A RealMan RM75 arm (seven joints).
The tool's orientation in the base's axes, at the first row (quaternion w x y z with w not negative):
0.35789 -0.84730 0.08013 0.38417
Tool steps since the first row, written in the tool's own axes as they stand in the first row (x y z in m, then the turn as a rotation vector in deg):
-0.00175 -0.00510 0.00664 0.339 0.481 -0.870
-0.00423 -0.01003 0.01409 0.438 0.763 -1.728
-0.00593 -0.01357 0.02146 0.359 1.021 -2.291
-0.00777 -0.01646 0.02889 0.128 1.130 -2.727
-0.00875 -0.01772 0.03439 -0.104 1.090 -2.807
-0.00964 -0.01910 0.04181 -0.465 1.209 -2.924
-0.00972 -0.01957 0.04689 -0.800 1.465 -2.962
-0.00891 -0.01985 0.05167 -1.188 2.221 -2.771
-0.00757 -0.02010 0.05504 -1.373 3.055 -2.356
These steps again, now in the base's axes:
-0.00306 0.00792 0.00104 0.553 -0.886 -0.112
-0.00717 0.01616 0.00214 1.016 -1.651 0.049
-0.01127 0.02343 0.00197 1.189 -2.227 0.217
-0.01577 0.03025 0.00151 1.243 -2.630 0.517
-0.01919 0.03471 0.00042 1.147 -2.686 0.739
-0.02365 0.04055 -0.00152 0.917 -2.902 0.982
-0.02652 0.04428 -0.00349 0.603 -3.161 1.097
-0.02869 0.04779 -0.00605 -0.089 -3.640 0.875
-0.02966 0.05041 -0.00838 -0.806 -3.998 0.365

